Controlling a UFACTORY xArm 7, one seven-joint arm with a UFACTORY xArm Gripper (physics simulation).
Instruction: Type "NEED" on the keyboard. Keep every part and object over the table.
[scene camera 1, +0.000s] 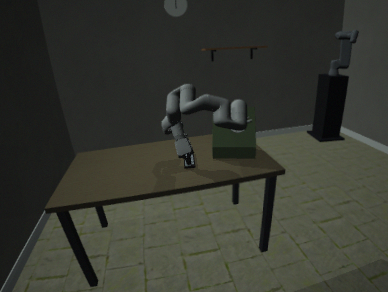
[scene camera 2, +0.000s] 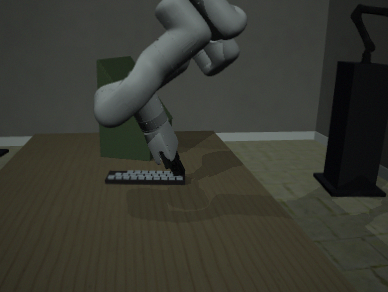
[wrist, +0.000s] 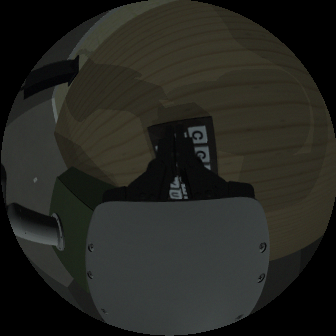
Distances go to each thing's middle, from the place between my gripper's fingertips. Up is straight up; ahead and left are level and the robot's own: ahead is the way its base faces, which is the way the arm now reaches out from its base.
My hand is 90 mm to the left of the dark keyboard (scene camera 2: 114, 177) and 10 mm above it.
